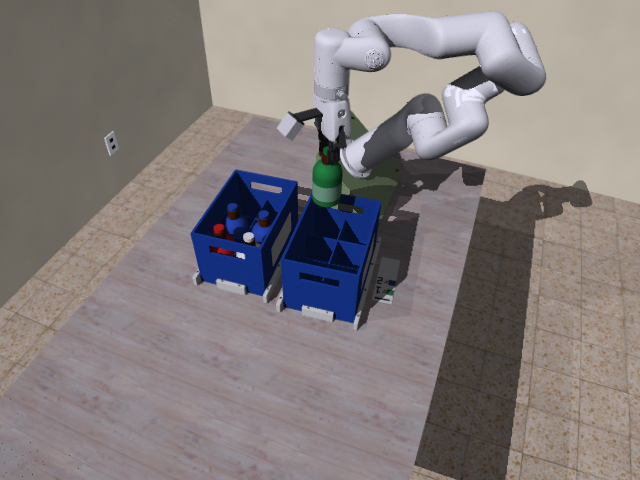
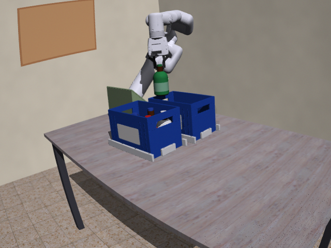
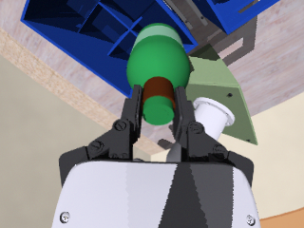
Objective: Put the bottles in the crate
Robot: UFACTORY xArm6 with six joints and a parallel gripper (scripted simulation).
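My gripper is now 70 mm above the green-labelled bottle. Also, from my hand: white-labelled bottle: 190 mm ahead, 120 mm to the right, 250 mm below; then blue-labelled bottle: 110 mm ahead, 130 mm to the right, 250 mm below; then red-label bottle: 200 mm ahead, 200 mm to the right, 250 mm below.
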